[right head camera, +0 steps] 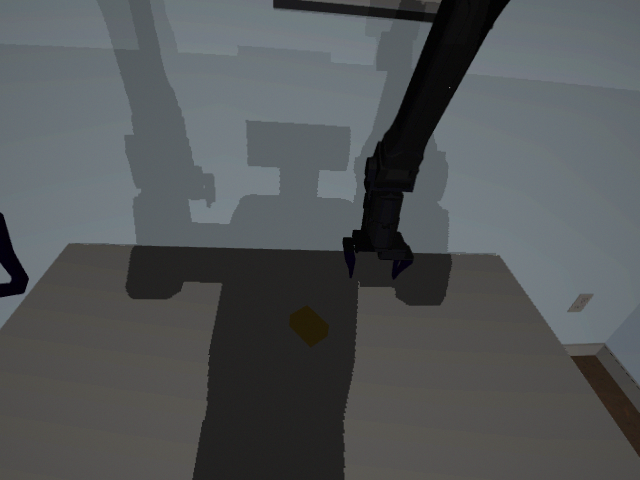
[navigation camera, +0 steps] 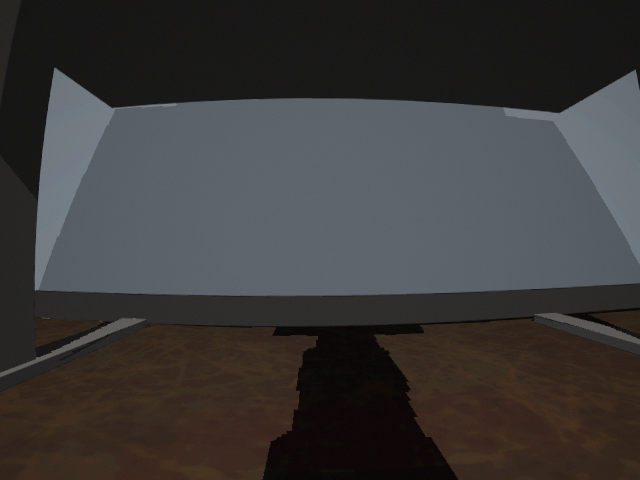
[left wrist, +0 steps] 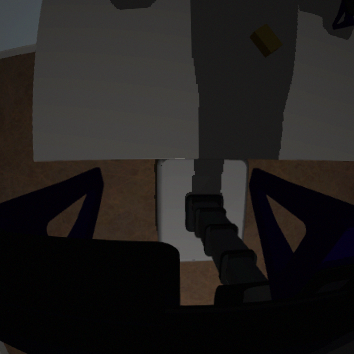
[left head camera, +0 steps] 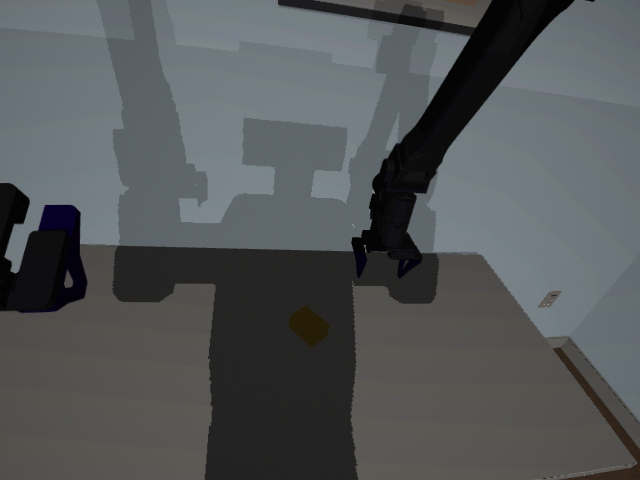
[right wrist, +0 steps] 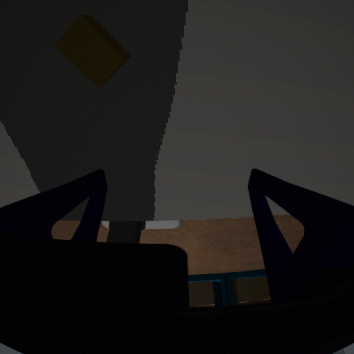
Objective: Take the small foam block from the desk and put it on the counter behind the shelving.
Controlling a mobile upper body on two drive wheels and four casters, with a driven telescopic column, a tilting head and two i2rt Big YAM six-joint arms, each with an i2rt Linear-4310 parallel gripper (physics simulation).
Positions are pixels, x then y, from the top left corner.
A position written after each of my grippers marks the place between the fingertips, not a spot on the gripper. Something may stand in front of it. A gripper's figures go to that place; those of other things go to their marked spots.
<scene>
My left gripper (left head camera: 17, 291): 0.35 m from the lens. My right gripper (left head camera: 378, 276): 0.80 m from the lens. A grey desk (left head camera: 176, 355): 0.95 m from the lens.
</scene>
